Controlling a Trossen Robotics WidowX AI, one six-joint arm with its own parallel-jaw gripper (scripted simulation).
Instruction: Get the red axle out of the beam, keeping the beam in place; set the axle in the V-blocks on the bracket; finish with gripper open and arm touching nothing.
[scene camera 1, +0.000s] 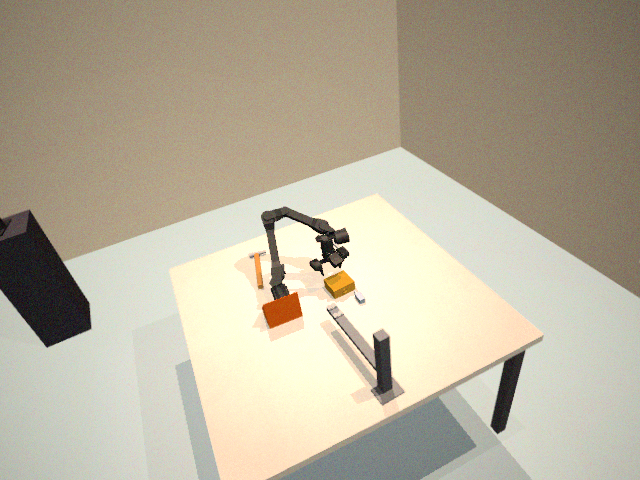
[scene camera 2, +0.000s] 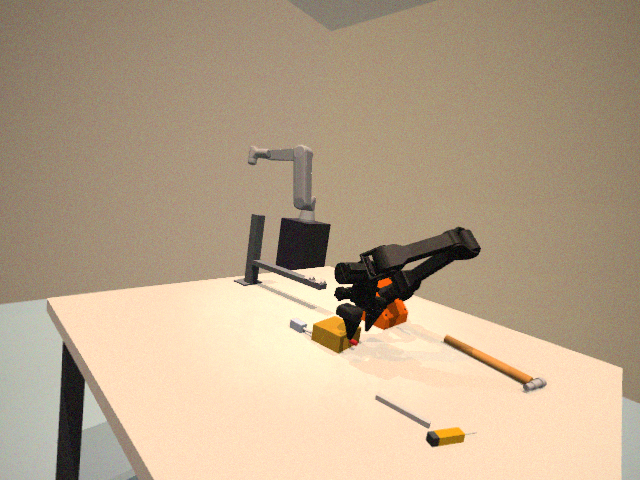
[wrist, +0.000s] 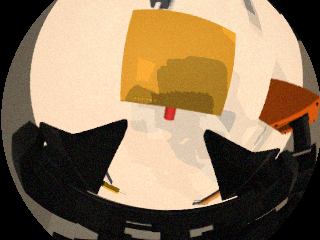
My gripper (scene camera 2: 358, 335): 98 cm from the lens. A yellow beam (scene camera 2: 331, 333): 96 cm from the lens.
